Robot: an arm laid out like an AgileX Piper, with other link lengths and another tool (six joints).
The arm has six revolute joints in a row. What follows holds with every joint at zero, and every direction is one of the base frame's. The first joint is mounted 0.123 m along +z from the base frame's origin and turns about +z. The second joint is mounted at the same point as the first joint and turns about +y. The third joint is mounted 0.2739 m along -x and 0.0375 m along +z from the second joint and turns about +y. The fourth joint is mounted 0.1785 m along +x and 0.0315 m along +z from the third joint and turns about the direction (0.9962, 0, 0.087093). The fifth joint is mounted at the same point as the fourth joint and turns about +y. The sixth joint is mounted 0.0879 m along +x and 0.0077 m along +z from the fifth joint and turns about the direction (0.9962, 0, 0.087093). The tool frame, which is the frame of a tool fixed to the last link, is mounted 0.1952 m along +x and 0.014 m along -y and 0.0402 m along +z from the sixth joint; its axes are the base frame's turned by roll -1.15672, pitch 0.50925 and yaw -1.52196 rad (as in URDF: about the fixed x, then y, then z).
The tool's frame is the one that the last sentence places.
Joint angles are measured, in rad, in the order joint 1, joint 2, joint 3, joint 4, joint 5, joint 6. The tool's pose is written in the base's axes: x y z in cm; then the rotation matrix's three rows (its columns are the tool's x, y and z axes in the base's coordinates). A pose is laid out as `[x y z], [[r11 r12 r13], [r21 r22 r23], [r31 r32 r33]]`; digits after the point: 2 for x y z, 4 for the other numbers.
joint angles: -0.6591 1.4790 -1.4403 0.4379 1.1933 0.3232
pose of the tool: [31.31 -12.69 18.61], [[-0.8250 0.1545 0.5436], [0.0164 0.9680 -0.2502], [-0.5649 -0.1976 -0.8012]]
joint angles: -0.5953 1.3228 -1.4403 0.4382 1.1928 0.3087
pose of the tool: [30.95 -9.89 23.63], [[-0.7433 0.1126 0.6594], [-0.1044 0.9541 -0.2806], [-0.6608 -0.2774 -0.6974]]
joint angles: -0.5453 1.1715 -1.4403 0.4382 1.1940 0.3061
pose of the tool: [29.63 -7.24 28.18], [[-0.6468 0.1025 0.7557], [-0.1989 0.9340 -0.2969], [-0.7362 -0.3424 -0.5837]]
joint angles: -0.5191 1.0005 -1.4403 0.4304 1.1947 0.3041
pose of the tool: [27.03 -5.09 32.82], [[-0.5309 0.1343 0.8367], [-0.2857 0.9012 -0.3259], [-0.7978 -0.4121 -0.4401]]
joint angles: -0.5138 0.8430 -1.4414 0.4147 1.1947 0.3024
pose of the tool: [23.86 -3.58 36.59], [[-0.4245 0.1949 0.8842], [-0.3586 0.8605 -0.3619], [-0.8314 -0.4707 -0.2954]]
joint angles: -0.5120 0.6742 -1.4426 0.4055 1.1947 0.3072
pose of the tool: [19.96 -1.61 40.01], [[-0.3044 0.2715 0.9130], [-0.4278 0.8174 -0.3858], [-0.8511 -0.5080 -0.1327]]
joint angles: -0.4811 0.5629 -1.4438 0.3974 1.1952 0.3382
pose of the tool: [17.09 0.26 41.78], [[-0.2113 0.3077 0.9277], [-0.4562 0.8084 -0.3721], [-0.8644 -0.5019 -0.0305]]
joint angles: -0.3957 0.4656 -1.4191 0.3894 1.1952 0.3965
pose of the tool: [14.59 2.43 42.06], [[-0.1203 0.2830 0.9516], [-0.4478 0.8400 -0.3064], [-0.8860 -0.4630 0.0257]]
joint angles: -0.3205 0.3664 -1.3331 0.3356 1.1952 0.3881
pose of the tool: [12.72 2.66 40.02], [[-0.1041 0.2596 0.9601], [-0.4846 0.8298 -0.2769], [-0.8685 -0.4941 0.0394]]
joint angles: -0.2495 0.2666 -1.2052 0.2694 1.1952 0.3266
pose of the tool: [11.63 2.12 36.48], [[-0.1233 0.2222 0.9672], [-0.5591 0.7896 -0.2527], [-0.8199 -0.5719 0.0269]]
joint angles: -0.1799 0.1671 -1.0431 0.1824 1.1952 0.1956
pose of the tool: [11.20 0.92 31.70], [[-0.1648 0.1610 0.9731], [-0.6861 0.6901 -0.2304], [-0.7086 -0.7056 -0.0032]]
